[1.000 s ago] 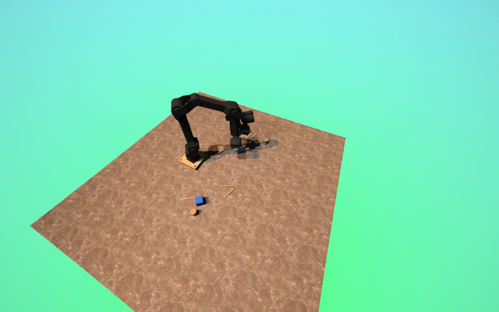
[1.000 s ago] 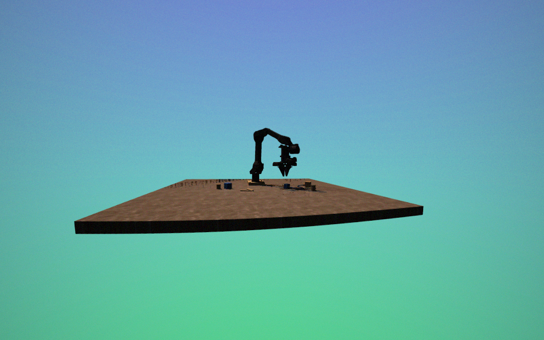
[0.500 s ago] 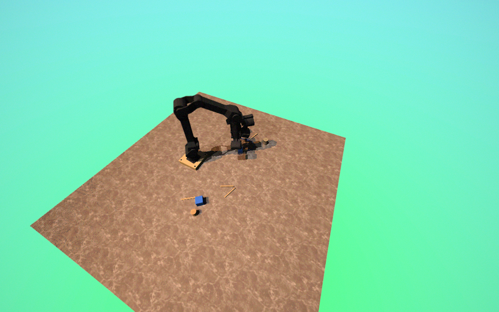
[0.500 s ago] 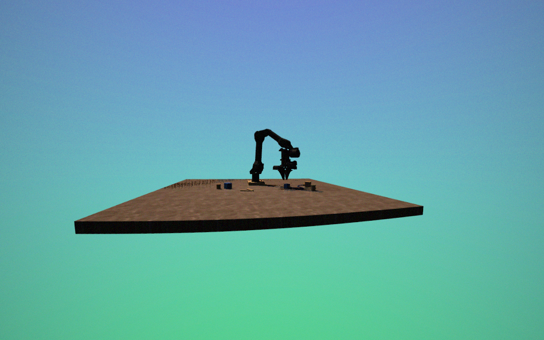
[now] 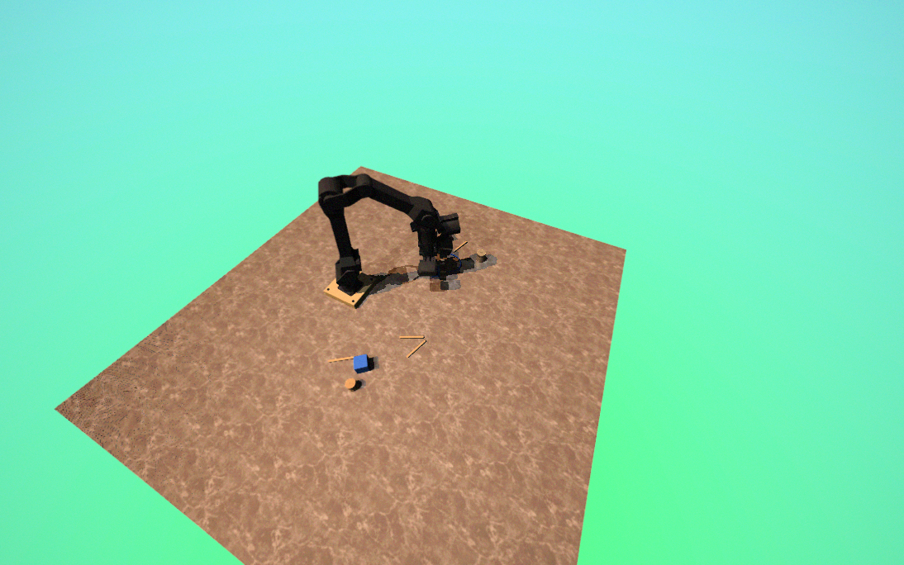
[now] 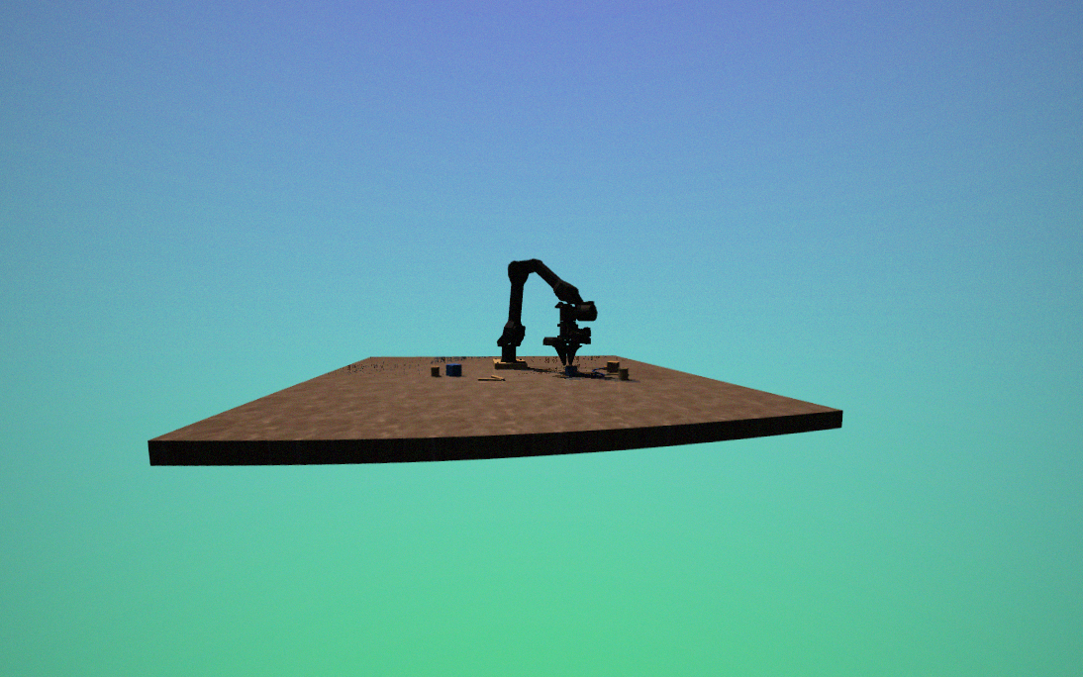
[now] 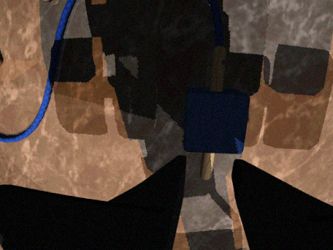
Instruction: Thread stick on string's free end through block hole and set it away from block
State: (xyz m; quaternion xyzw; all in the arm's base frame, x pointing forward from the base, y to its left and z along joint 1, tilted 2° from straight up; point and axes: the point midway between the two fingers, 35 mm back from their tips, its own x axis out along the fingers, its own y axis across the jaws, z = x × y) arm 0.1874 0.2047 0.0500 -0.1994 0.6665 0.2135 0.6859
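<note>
The blue block lies 2 cm ahead of my gripper tip, 1 cm to the left of it and 2 cm below it. Round my gripper tip: round wooden button (12 cm behind, 18 cm to the left, 3 cm below); small wooden cylinder (12 cm ahead, 16 cm to the left, 1 cm below).
</note>
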